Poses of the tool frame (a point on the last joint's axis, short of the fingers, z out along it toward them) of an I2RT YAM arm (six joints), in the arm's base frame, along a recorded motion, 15 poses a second.
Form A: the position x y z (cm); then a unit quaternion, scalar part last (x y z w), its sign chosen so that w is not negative.
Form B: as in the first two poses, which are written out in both.
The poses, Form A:
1: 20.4 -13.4 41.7 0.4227 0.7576 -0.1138 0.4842
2: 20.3 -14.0 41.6 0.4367 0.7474 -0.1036 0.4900
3: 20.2 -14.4 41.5 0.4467 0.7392 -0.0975 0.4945
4: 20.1 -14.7 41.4 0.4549 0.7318 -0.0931 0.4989
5: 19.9 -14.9 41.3 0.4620 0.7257 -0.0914 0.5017
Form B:
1: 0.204 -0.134 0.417 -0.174 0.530 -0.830 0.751 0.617 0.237
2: 0.203 -0.140 0.416 -0.139 0.551 -0.823 0.754 0.597 0.273
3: 0.202 -0.144 0.415 -0.112 0.564 -0.818 0.757 0.582 0.298
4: 0.201 -0.147 0.414 -0.088 0.573 -0.815 0.759 0.569 0.318
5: 0.199 -0.149 0.413 -0.070 0.579 -0.813 0.762 0.556 0.331
